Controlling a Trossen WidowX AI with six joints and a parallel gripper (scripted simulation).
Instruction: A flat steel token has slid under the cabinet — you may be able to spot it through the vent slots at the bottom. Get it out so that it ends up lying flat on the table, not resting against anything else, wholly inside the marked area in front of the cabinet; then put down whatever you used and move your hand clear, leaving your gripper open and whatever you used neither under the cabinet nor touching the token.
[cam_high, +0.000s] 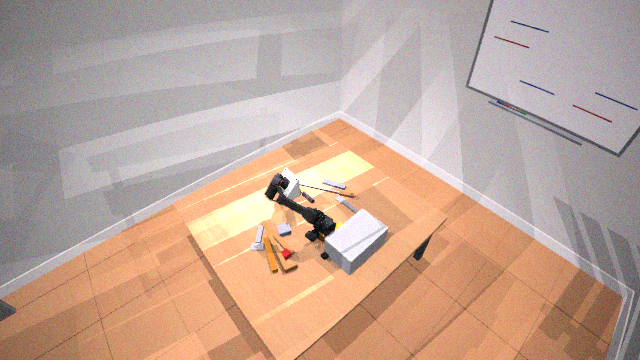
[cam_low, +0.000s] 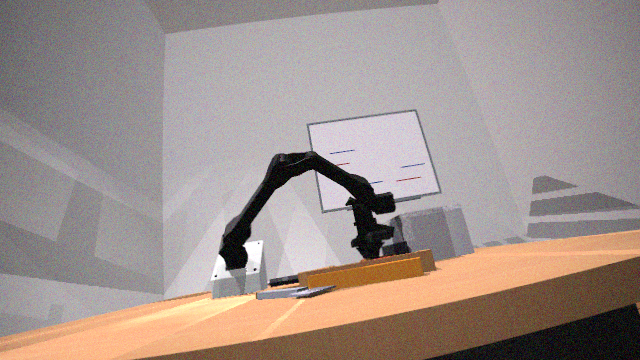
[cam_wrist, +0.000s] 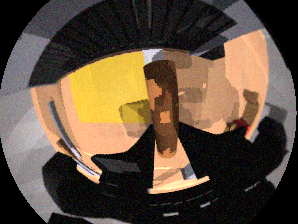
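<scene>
Right now my gripper tip is 170 mm past the grey block, 140 mm to the left of it and 10 mm below it. From my gripper tip the other things lie so: orange bar (70 mm behind, 290 mm to the right, 10 mm above); then thin wooden stick (150 mm behind, 200 mm to the right); then red block (20 mm behind, 220 mm to the right, 10 mm above).
</scene>
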